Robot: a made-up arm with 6 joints.
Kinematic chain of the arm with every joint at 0, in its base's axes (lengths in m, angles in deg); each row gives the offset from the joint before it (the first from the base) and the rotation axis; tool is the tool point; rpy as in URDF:
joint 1: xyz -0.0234 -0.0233 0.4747 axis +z
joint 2: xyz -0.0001 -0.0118 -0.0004 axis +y
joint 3: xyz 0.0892 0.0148 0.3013 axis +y
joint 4: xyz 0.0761 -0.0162 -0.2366 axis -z
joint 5: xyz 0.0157 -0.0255 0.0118 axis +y
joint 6: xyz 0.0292 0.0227 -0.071 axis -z
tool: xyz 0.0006 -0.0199 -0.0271 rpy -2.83 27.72 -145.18
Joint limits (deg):
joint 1: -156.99..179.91
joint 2: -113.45..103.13
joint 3: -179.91..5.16
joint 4: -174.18..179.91
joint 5: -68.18..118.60
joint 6: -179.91..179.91
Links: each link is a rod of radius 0.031 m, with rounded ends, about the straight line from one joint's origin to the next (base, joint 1, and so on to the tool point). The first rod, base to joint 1, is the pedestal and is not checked.
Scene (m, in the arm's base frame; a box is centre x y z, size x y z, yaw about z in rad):
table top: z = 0
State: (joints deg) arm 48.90 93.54 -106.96 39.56 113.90 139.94
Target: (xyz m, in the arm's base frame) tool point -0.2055 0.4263 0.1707
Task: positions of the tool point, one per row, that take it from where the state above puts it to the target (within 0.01 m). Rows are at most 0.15 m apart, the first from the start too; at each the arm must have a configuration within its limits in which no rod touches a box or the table.
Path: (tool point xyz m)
1: 0.1051 0.3462 0.1688
2: 0.0140 0.3956 0.1641
3: -0.0912 0.4239 0.1645
4: -0.2055 0.4263 0.1707

